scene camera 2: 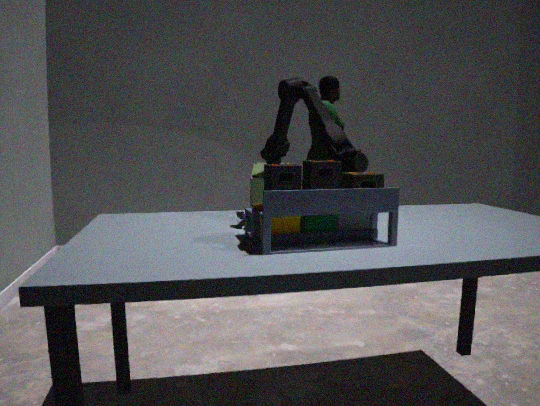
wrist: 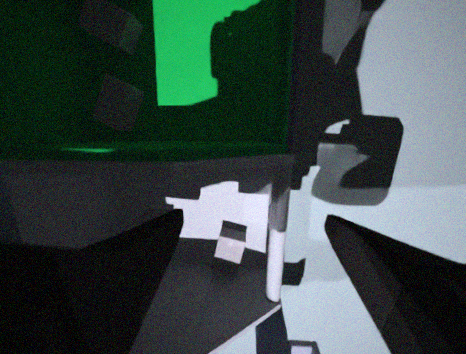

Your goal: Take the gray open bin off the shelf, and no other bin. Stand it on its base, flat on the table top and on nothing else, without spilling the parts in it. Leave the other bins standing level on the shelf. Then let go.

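Places are measured from the arm's base along level axes (x ahead, y left, z up), in millimetres.
Pixels of known places: gripper, fingertip midpoint: (wrist: 254, 218).
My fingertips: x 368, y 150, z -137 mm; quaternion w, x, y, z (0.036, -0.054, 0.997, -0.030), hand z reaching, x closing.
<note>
Behind a point stands the place of what it marks.
The gray open bin (scene camera 2: 356, 225) {z -128, x 479, y 183 mm} (wrist: 200, 300) {z -128, x 394, y 212 mm} stands on the lower level of the shelf (scene camera 2: 330, 200) {z -39, x 591, y 75 mm}, beside the green bin. In the wrist view a small gray part (wrist: 230, 247) {z -148, x 379, y 181 mm} lies inside it, and its pale front lip runs upright between the fingertips. My gripper (wrist: 254, 218) {z -137, x 368, y 150 mm} is open with nothing held. The left finger overlaps the bin's interior in the image, and the right finger is over the pale table beyond the lip. Whether either finger touches the bin cannot be told. In the scene view my gripper is mostly hidden behind the shelf.
The green bin (scene camera 2: 320, 223) {z -116, x 499, y 72 mm} (wrist: 240, 130) {z -164, x 386, y 98 mm} adjoins the gray bin and holds dark parts. A yellow bin (scene camera 2: 286, 224) {z -115, x 513, y -27 mm} is beside it. Dark bins (scene camera 2: 282, 177) {z 18, x 564, y -46 mm} (scene camera 2: 322, 173) {z 27, x 545, y 64 mm} and others stand on the shelf's top. The table (scene camera 2: 150, 250) {z -172, x 544, y -392 mm} extends around the shelf. A person (scene camera 2: 329, 89) shows behind the arm.
</note>
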